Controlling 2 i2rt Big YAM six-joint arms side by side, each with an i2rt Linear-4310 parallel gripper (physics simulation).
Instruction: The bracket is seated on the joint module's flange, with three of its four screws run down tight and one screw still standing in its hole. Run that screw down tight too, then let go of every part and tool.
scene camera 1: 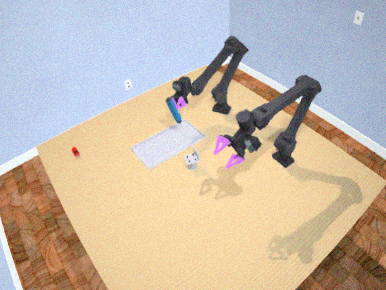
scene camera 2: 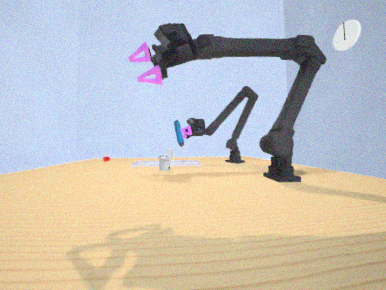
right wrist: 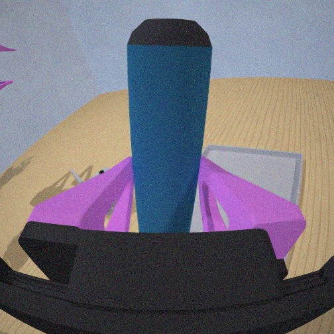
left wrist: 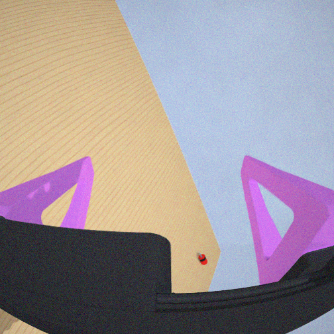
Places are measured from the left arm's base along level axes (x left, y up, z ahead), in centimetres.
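Pixels of known places: left gripper, between the fingertips: [scene camera 1: 220, 161] [scene camera 2: 133, 69]; right gripper, between the fingertips: [scene camera 1: 173, 109] [scene camera 2: 178, 131]; left arm's base, origin of its link: [scene camera 1: 283, 159] [scene camera 2: 280, 178]; right arm's base, origin of its link: [scene camera 1: 221, 109] [scene camera 2: 234, 162].
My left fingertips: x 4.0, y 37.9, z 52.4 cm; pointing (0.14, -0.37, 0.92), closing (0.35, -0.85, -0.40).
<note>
Ahead of a thing's pixels: the offset from my left fingertips to its top centre.
The white joint module @[dx -33.0, dy -31.5, dz -6.7 cm] [scene camera 1: 192, 166] [scene camera 2: 164, 164] stands upright on the table with the light bracket [scene camera 1: 191, 158] [scene camera 2: 170, 154] on top. Dark screw heads show on the bracket, too small to tell which one stands up. In the right wrist view they are mostly hidden behind a finger. My right gripper [scene camera 1: 177, 105] [scene camera 2: 184, 132] [right wrist: 165, 165] is shut on the blue screwdriver @[dx -58.8, dy -8.1, dz -14.2 cm] [scene camera 1: 174, 110] [scene camera 2: 178, 131] [right wrist: 167, 115] and holds it above the table, slightly tilted, dark tip down. My left gripper [scene camera 1: 222, 160] [scene camera 2: 134, 69] [left wrist: 167, 164] is open and empty, raised high, right of the module in scene camera 1.
A shallow grey tray @[dx -57.2, dy -36.3, dz -5.6 cm] [scene camera 1: 165, 145] [scene camera 2: 142, 164] [right wrist: 250, 170] lies beside the module, near the screwdriver. A small red and black tool @[dx -84.6, dy -34.4, dz +46.9 cm] [scene camera 1: 75, 151] [scene camera 2: 106, 159] [left wrist: 202, 259] lies near the table's far-left corner in scene camera 1. Walls stand behind the table.
</note>
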